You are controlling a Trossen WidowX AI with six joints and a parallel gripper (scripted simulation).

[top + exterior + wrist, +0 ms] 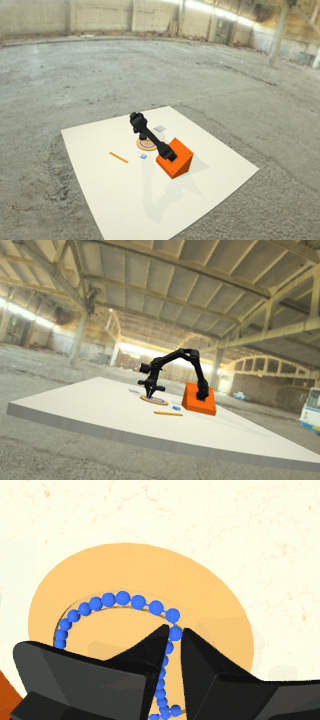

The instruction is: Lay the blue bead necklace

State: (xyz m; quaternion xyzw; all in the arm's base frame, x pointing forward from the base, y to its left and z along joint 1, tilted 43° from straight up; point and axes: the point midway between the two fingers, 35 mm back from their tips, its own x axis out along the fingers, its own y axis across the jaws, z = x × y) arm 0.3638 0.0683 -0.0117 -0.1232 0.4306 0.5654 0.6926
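The round tan bead board is 5 cm behind my gripper tip, 3 cm to the right of it and 1 cm below it. Also, from my gripper tip: flat grey tile (26 cm to the right, 11 cm ahead, 1 cm below); then small light-blue block (18 cm behind, 9 cm to the left, 1 cm below).
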